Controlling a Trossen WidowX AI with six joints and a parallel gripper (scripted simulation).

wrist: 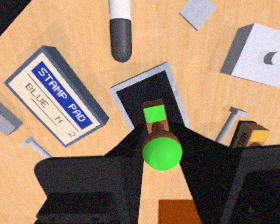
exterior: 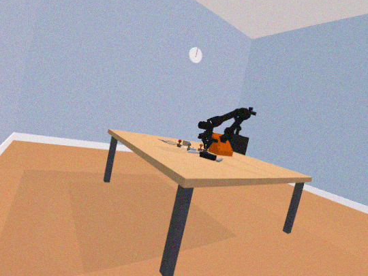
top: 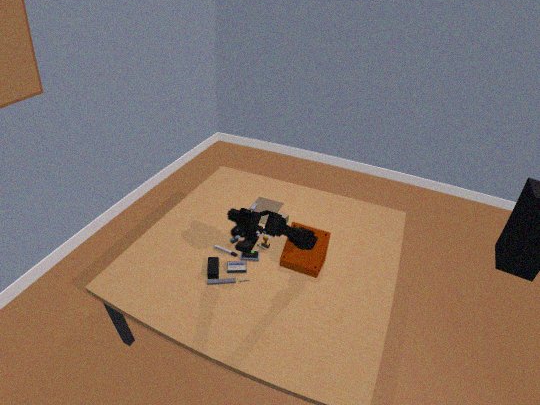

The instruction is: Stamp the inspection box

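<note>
The ink pad is 30 mm below my gripper tip. From my gripper tip the other things lie so: white marker 100 mm ahead, 40 mm to the left, 30 mm below; then yellow-knobbed stamp 110 mm to the right, 20 mm below, 20 mm behind; then grey block 90 mm to the right, 60 mm ahead, 20 mm below.
</note>
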